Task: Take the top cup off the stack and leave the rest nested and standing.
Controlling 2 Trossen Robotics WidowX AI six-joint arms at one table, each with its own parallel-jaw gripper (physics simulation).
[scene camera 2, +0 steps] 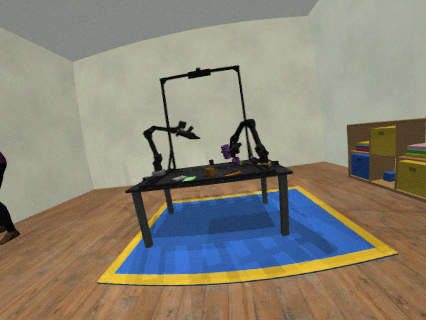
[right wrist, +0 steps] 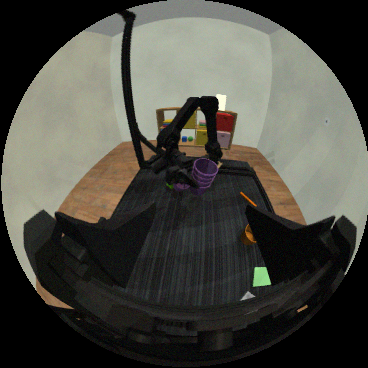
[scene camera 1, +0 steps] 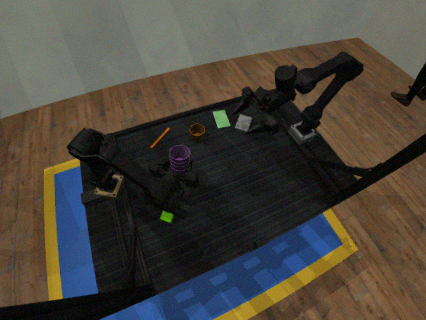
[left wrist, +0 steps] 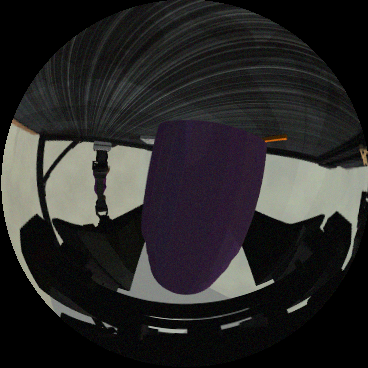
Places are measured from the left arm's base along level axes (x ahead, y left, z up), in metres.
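Where they show: left gripper, between the fingertips: (scene camera 2: 224, 152) (right wrist: 205, 182); right gripper, between the fingertips: (scene camera 2: 199, 138) (right wrist: 201, 207) (scene camera 1: 238, 123); left arm's base, origin of its link: (scene camera 2: 264, 162) (scene camera 1: 108, 184); right arm's base, origin of its link: (scene camera 2: 158, 170) (scene camera 1: 304, 129) (left wrist: 101, 150).
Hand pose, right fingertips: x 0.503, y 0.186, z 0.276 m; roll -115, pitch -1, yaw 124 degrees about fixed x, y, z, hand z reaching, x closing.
Things, the pixels of their top centre, and the offset from my right fingertips.
- purple piece, centre of its top: (right wrist: 180, 175) (scene camera 2: 236, 156) 0.228 m back, 0.218 m right, 0.218 m down
- orange cup, centre of its top: (right wrist: 253, 230) (scene camera 1: 196, 129) 0.176 m back, 0.145 m left, 0.244 m down
- orange stick, centre of its top: (left wrist: 263, 141) (scene camera 1: 160, 137) (right wrist: 250, 201) 0.357 m back, 0.108 m left, 0.295 m down
- light green card, centre of its top: (right wrist: 267, 275) (scene camera 1: 221, 118) 0.067 m back, 0.285 m left, 0.295 m down
- pale card, centre of its top: (right wrist: 250, 305) (left wrist: 150, 141) (scene camera 1: 243, 122) 0.054 m ahead, 0.275 m left, 0.290 m down
- bright green block, centre of its top: (scene camera 1: 166, 216) 0.223 m back, 0.276 m right, 0.277 m down
A stack of nested purple cups (scene camera 1: 180, 157) (scene camera 2: 225, 151) (right wrist: 204, 174) is held above the table with its mouth up, slightly tilted. My left gripper (scene camera 1: 177, 172) (scene camera 2: 230, 149) is shut on this stack near its lower part; a dark purple cup wall (left wrist: 200, 200) fills the middle of the left wrist view between the fingers. Another purple piece (scene camera 2: 236, 161) (right wrist: 181, 187) shows lower down, at the table; it is partly hidden by the left gripper, so its shape and count are unclear. My right gripper (scene camera 1: 242, 121) (right wrist: 201, 207) is open and empty, raised over the other side of the table.
An orange cup (scene camera 1: 197, 131) (right wrist: 247, 236) stands near an orange stick (scene camera 1: 160, 138) (right wrist: 248, 199). A light green card (scene camera 1: 221, 119) (right wrist: 261, 277) and a pale card (scene camera 1: 243, 123) lie near the right arm. A bright green block (scene camera 1: 167, 217) lies beside the left arm.
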